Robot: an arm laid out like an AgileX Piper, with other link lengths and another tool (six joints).
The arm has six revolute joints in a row. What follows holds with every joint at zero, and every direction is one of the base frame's. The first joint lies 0.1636 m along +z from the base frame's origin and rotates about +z. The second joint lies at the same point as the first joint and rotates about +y. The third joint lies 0.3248 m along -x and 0.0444 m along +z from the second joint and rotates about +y. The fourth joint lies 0.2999 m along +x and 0.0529 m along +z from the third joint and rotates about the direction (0.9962, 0, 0.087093). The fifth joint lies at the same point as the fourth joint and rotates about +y. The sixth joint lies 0.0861 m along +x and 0.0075 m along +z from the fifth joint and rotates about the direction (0.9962, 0, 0.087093). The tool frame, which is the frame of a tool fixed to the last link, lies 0.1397 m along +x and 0.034 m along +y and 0.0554 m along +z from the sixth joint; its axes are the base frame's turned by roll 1.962, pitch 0.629 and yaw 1.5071 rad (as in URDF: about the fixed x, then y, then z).
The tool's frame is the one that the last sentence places.
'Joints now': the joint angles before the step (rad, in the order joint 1, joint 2, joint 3, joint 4, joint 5, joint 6). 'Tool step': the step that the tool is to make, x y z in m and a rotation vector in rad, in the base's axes. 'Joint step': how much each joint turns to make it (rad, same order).
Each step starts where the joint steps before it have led.
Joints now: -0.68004 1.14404 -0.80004 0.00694 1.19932 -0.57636
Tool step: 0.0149 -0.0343 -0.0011 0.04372 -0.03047 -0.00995
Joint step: -0.11978 0.11810 -0.07472 0.07028 -0.03132 -0.13125
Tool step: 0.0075 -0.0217 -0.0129 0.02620 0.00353 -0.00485
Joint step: -0.04910 0.09146 -0.03358 0.02226 -0.03198 -0.05451
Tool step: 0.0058 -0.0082 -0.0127 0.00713 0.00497 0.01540
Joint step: -0.00602 0.05242 -0.00611 0.00457 -0.03542 -0.02664
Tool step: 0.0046 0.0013 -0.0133 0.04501 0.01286 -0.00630
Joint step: 0.00008 0.04884 0.00023 0.02233 -0.00635 -0.00359
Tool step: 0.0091 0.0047 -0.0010 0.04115 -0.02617 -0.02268
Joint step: -0.00015 0.01641 -0.00018 0.05241 -0.00223 -0.00112
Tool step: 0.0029 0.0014 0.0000 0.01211 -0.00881 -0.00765
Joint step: 0.00010 0.00421 0.00014 0.01648 -0.00103 0.00008
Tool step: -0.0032 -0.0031 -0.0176 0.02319 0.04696 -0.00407
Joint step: 0.00003 0.05096 0.00011 -0.02235 -0.00514 0.01416
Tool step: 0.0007 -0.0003 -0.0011 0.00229 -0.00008 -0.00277
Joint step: -0.00001 0.00408 -0.00006 0.00212 -0.00258 0.00132
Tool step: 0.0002 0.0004 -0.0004 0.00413 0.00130 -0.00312
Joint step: 0.00014 0.00199 -0.00026 0.00192 0.00186 0.00260
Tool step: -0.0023 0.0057 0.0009 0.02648 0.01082 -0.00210
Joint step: -0.00004 -0.00029 0.00006 0.00794 0.02739 0.00232
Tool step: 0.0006 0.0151 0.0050 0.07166 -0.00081 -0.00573
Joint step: 0.00003 0.00012 -0.00004 0.04754 0.05625 -0.00842
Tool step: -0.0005 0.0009 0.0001 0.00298 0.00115 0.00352
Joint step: 0.00010 0.00005 0.00014 0.00037 0.00355 -0.00299
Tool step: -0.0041 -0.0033 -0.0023 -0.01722 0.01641 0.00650
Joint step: -0.00025 -0.00021 -0.00004 -0.02620 -0.00327 0.00607
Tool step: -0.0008 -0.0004 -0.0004 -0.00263 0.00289 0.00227
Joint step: 0.00004 -0.00004 0.00013 -0.00450 -0.00019 0.00002
